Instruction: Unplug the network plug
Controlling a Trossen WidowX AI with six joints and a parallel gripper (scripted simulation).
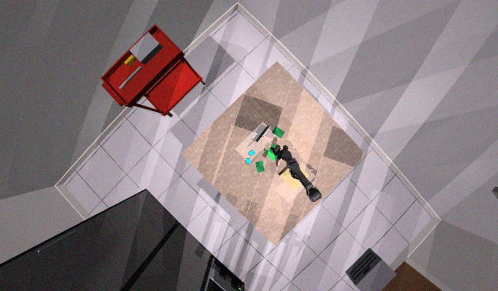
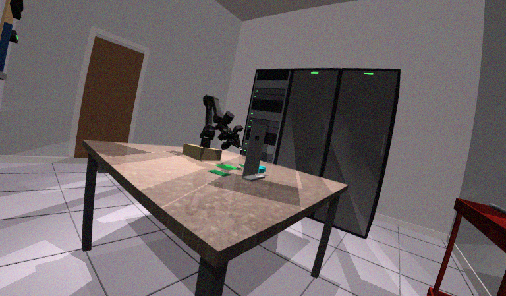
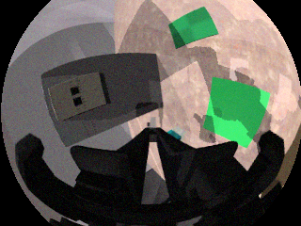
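The green square lies 140 mm below my gripper tip, 80 mm behind it and 10 mm to the left of it. Round my gripper tip: grey upright panel: 140 mm ahead, 40 mm to the right; then grey plug: right at my gripper tip.
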